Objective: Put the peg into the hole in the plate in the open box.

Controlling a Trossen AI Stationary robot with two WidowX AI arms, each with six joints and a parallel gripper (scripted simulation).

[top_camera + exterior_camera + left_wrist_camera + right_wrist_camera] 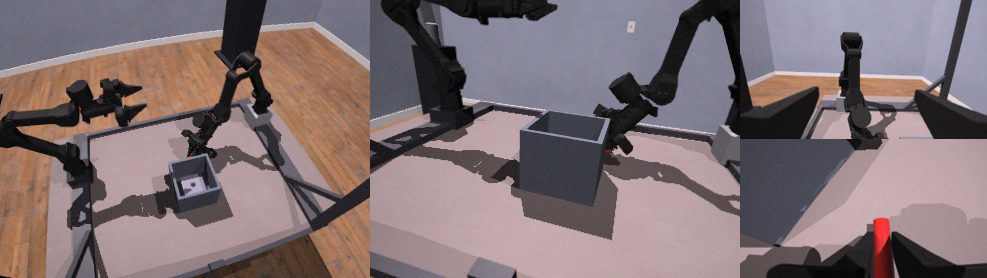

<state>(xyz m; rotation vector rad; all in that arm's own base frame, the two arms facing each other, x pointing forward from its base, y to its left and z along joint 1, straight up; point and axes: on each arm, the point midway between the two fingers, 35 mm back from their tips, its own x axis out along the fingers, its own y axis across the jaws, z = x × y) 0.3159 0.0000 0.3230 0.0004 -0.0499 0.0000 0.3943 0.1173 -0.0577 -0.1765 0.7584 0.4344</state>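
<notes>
Now: right hand 20 mm above the red peg. From my right hand the other things lie so: light plate (160 mm behind, 70 mm to the left, 10 mm above).
</notes>
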